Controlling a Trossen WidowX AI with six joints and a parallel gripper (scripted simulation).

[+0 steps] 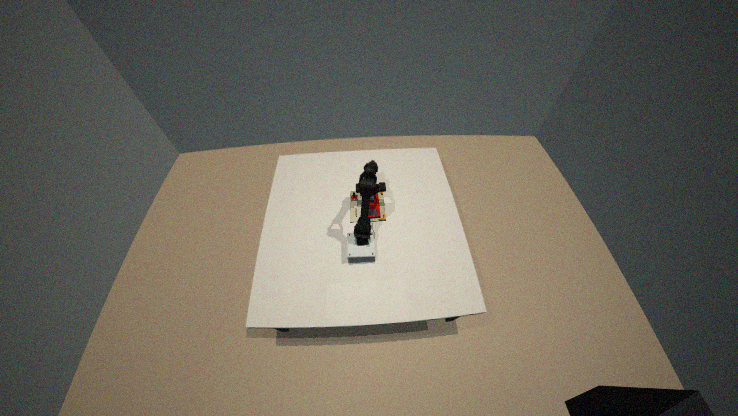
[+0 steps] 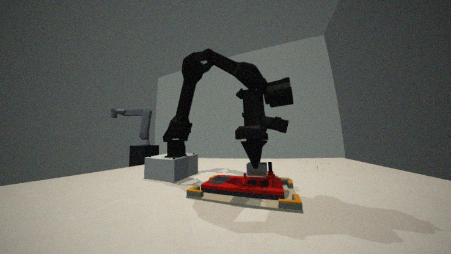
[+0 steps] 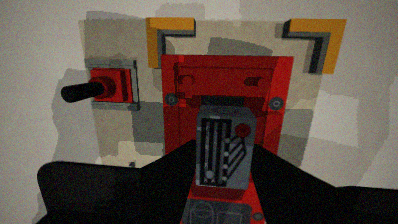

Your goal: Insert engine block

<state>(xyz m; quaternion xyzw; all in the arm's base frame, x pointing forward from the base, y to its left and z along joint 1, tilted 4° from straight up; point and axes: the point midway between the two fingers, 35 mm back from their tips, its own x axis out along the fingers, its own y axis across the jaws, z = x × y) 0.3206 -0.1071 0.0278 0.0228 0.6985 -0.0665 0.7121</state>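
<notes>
Right now my gripper tip is 1 cm above the grey engine block. Also, from my gripper tip: beige base plate (5 cm below, 3 cm behind, 2 cm to the left).
</notes>
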